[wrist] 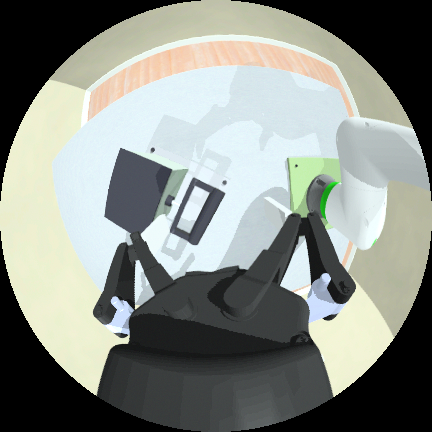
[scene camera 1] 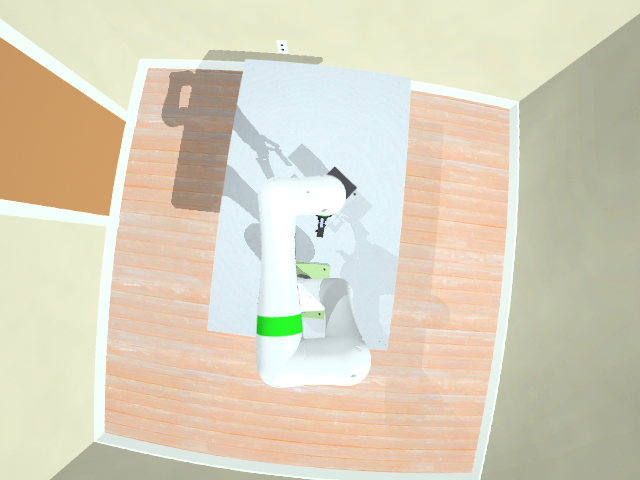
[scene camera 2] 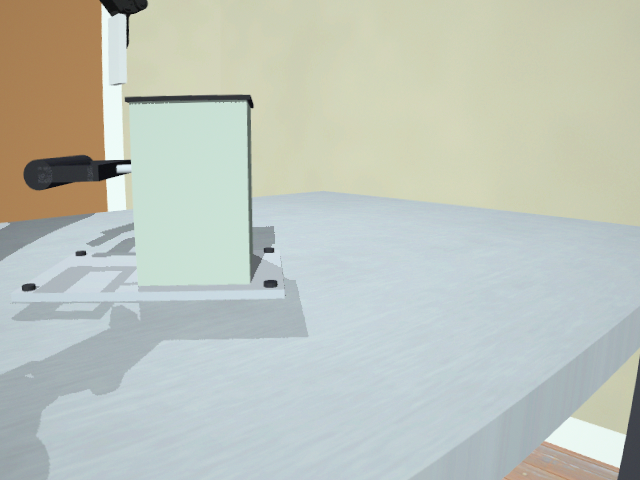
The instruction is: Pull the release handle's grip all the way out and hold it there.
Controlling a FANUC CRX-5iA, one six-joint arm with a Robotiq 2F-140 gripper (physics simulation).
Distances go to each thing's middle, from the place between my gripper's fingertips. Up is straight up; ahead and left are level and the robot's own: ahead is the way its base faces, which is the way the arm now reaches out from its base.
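Looking at the bolted base plate (wrist: 198, 171), I find my hand 100 mm short of it and 10 mm to the left of it, while also being 180 mm above it.
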